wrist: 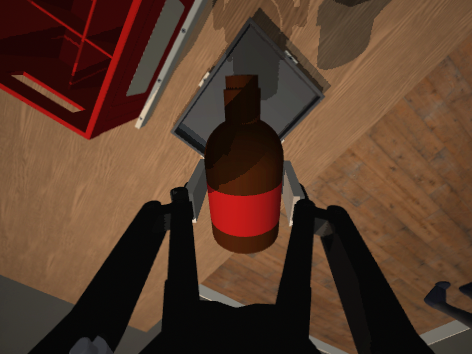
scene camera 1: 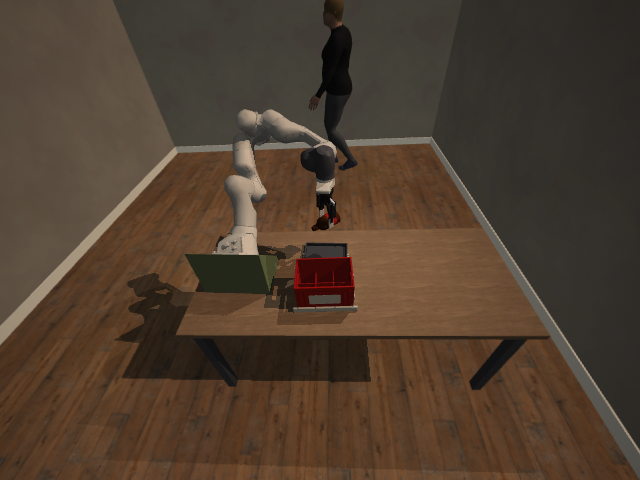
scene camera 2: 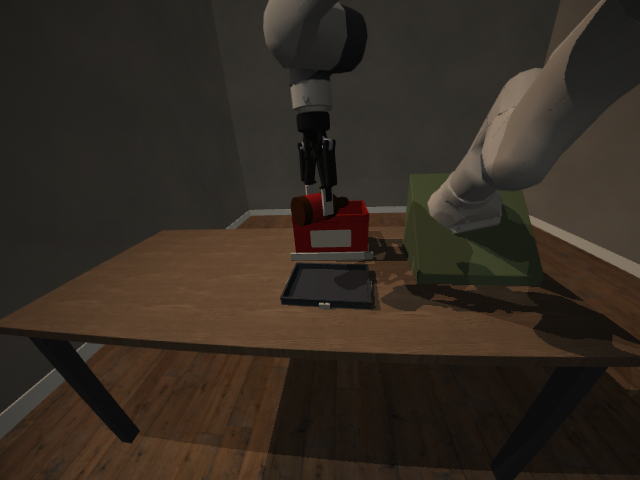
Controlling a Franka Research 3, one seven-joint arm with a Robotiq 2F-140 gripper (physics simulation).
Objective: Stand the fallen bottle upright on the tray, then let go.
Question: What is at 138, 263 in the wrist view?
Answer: My gripper.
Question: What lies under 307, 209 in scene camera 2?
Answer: A brown bottle.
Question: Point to a brown bottle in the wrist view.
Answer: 243, 156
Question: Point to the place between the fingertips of my gripper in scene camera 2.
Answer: At 319, 211
